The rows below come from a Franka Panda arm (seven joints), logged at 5 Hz.
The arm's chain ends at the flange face. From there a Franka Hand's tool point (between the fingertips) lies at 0.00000 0.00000 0.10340 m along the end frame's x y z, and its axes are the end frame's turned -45 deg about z.
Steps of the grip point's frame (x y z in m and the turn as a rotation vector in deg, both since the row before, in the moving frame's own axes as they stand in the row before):
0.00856 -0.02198 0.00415 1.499 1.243 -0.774
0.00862 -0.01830 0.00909 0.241 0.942 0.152
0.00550 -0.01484 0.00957 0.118 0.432 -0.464
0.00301 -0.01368 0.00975 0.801 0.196 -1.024
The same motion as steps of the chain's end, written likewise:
-0.00914 -0.01810 0.00421 1.939 -0.181 -0.774
-0.00774 -0.01753 0.00910 0.837 0.496 0.152
-0.00700 -0.01368 0.00957 0.389 0.222 -0.464
-0.00676 -0.01054 0.00976 0.705 -0.428 -1.024

